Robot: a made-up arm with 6 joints.
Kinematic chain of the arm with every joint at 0, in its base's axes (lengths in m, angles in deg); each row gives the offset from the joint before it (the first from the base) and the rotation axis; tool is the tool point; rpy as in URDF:
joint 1: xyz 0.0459 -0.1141 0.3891 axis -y
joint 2: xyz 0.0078 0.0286 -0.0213 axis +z
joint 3: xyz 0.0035 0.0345 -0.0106 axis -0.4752 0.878 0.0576
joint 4: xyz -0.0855 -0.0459 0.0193 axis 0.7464 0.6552 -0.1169
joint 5: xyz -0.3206 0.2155 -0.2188 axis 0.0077 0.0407 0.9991
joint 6: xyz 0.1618 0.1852 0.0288 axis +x
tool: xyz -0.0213 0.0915 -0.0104 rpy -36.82 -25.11 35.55
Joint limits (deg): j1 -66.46..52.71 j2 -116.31..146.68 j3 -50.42..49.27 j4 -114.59..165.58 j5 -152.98..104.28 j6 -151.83..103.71
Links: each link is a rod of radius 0.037 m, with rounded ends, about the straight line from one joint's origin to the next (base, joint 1, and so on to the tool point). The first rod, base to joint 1, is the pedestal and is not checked.
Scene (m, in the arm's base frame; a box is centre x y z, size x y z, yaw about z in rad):
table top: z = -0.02
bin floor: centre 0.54 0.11 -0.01 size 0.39 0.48 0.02 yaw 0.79
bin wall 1: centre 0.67 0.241 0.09 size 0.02 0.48 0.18 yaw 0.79
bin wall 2: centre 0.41 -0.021 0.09 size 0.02 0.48 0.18 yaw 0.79
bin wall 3: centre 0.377 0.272 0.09 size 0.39 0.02 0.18 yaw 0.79
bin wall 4: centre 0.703 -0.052 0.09 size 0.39 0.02 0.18 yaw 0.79
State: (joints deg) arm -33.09 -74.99 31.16 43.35 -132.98 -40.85
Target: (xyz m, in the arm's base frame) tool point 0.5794 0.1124 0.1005
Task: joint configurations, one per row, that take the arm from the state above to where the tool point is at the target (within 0.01 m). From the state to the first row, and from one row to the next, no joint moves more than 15 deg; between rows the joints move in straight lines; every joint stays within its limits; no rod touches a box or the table.
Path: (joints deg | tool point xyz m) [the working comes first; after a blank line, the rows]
Joints at the target: -41.31 -89.71 42.14 42.39 12.49 -29.04
Straight joint move there: touches bin wall 2, bin wall 3.

1: -29.35 -78.32 28.59 44.23 -118.29 -38.84 | 0.0651 0.2640 0.4090
2: -25.62 -81.66 26.01 45.11 -103.60 -36.82 | 0.1054 0.2194 0.3384
3: -21.88 -84.99 23.44 45.99 -88.90 -34.81 | 0.1706 0.1703 0.2880
4: -18.14 -88.32 20.87 46.87 -74.21 -32.79 | 0.2527 0.1191 0.2658
5: -14.40 -91.66 18.30 47.75 -59.52 -30.78 | 0.3420 0.0692 0.2760
6: -16.10 -89.24 22.28 48.57 -45.63 -30.45 | 0.4028 0.0646 0.2810
7: -17.79 -86.83 26.27 49.38 -31.74 -30.13 | 0.4646 0.0719 0.2894
8: -19.48 -84.41 30.26 50.20 -17.84 -29.80 | 0.5244 0.0887 0.3025
9: -21.18 -81.99 34.25 51.02 -3.95 -29.47 | 0.5794 0.1124 0.3207
10: -31.24 -85.85 38.19 46.71 4.27 -29.26 | 0.5916 0.1114 0.2116
11: -41.31 -89.71 42.14 42.39 12.49 -29.04 | 0.5793 0.1124 0.1004

